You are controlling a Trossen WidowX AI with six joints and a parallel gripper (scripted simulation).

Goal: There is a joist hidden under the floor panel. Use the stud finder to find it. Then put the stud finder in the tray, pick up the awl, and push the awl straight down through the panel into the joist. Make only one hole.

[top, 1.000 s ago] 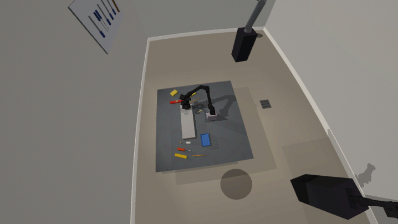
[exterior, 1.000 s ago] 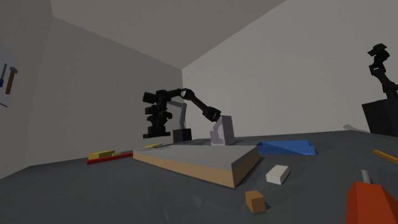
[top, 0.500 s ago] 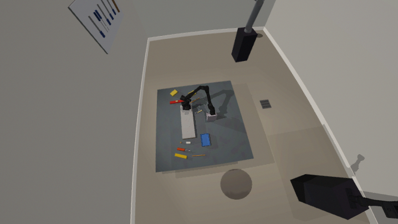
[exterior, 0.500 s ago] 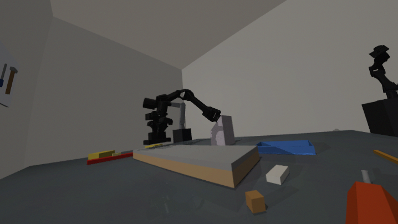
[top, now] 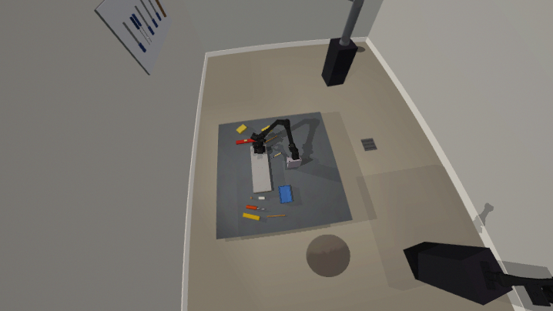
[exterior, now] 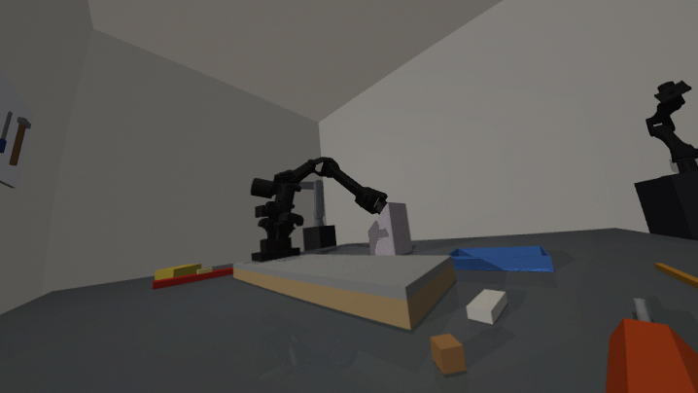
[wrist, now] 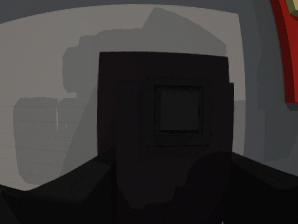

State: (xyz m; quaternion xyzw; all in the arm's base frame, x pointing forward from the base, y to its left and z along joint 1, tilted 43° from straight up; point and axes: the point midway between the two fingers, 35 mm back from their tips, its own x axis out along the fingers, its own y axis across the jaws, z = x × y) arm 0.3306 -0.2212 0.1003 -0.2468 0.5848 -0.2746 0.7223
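Now: the white block 51 cm to the left of my gripper tip, 7 cm ahead of it and 6 cm below it. From my gripper tip the other things lie so: awl 16 cm behind, 10 cm to the left, 6 cm below; then square light 3 cm above, 2 cm ahead; then black stud finder 2 cm above, 1 cm ahead.
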